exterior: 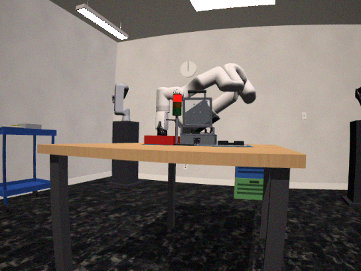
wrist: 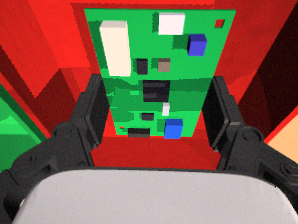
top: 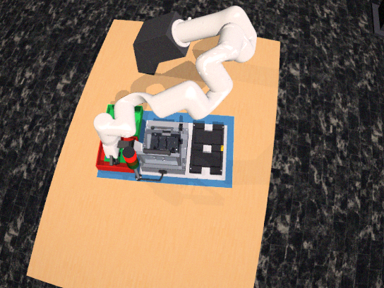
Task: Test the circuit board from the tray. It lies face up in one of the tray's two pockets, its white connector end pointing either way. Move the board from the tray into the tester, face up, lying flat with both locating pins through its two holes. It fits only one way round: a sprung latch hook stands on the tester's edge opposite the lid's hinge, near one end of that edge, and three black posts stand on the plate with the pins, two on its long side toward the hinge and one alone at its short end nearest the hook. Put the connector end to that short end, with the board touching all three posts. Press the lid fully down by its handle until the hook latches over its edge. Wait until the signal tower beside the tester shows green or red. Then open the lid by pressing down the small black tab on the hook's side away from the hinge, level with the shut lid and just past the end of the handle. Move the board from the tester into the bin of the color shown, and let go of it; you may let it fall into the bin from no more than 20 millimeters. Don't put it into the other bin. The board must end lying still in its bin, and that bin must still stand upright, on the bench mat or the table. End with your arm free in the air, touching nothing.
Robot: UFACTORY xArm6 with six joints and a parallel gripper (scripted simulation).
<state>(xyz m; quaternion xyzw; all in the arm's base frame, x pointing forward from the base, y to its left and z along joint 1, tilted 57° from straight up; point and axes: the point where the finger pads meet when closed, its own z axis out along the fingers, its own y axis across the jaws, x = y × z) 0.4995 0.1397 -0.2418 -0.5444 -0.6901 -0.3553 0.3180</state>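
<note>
Right now the red bin is 1 cm below my hand. Round my hand: tester plate (8 cm behind, 19 cm to the left, 5 cm above); tester lid (3 cm ahead, 21 cm to the left, 16 cm above); green bin (15 cm behind, 3 cm to the right, 1 cm below).
</note>
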